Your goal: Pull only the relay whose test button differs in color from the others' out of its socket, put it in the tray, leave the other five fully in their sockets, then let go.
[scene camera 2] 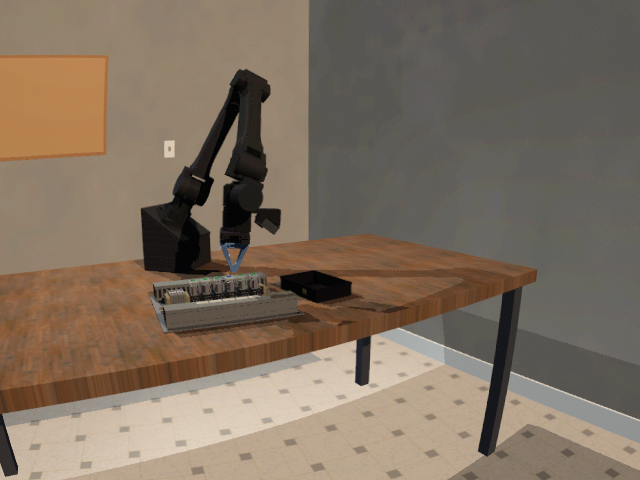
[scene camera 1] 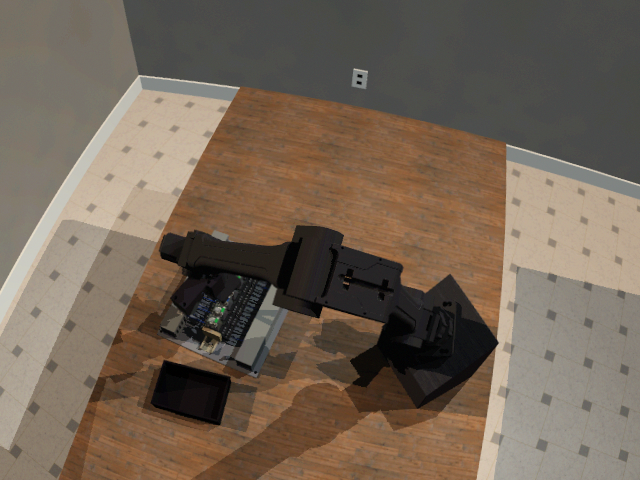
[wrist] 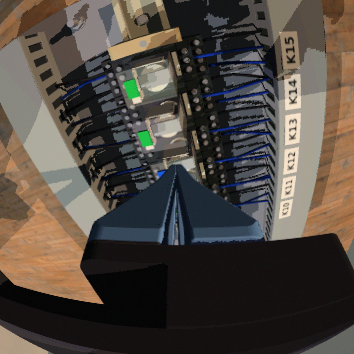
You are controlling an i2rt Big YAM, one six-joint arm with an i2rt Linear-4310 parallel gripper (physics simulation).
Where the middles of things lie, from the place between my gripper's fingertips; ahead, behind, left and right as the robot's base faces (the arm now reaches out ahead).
I see my gripper 1 cm to the left of the clear-cased relay [wrist: 160,160] and 3 cm above it. From my hand the other things lie so: tan end bracket [wrist: 169,35] 1 cm ahead, 7 cm to the left, 6 cm below.
